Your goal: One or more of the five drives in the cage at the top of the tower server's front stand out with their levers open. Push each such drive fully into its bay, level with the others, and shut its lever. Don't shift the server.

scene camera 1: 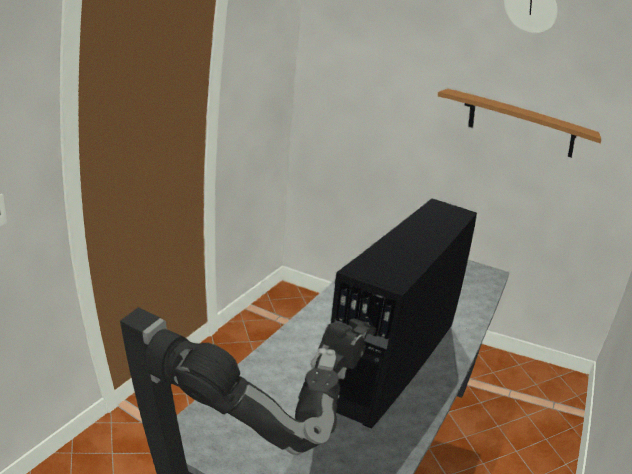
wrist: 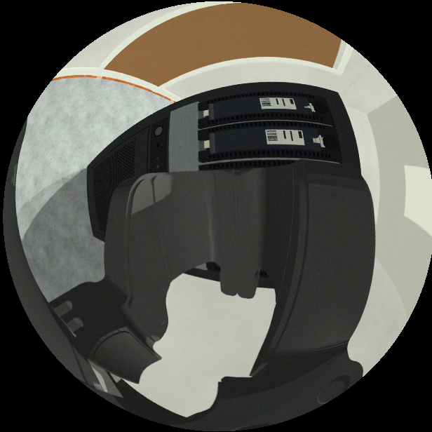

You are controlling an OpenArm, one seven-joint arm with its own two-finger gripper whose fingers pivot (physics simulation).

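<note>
The black tower server (scene camera 1: 428,301) (wrist: 117,162) stands upright on the table, its drive cage at the top of its front. In the scene view, the first (scene camera 1: 343,300), second (scene camera 1: 353,303), third (scene camera 1: 364,306) and fifth (scene camera 1: 387,315) drives show pale labels. The fourth drive's bay (scene camera 1: 376,310) looks dark, without a visible label; its lower part is hidden by the gripper. Two drives (wrist: 277,104) (wrist: 285,137) in the wrist view look level, levers shut. My gripper (scene camera 1: 371,332) (wrist: 244,235) is shut and empty, close in front of the cage's lower part, covering the other drives.
The grey table (scene camera 1: 285,367) (wrist: 60,135) carries the server. The arm reaches in from its dark post (scene camera 1: 145,377), low in front of the server. A wooden shelf (scene camera 1: 520,113) hangs on the wall behind. A brown door panel (scene camera 1: 145,153) (wrist: 230,37) is at the left.
</note>
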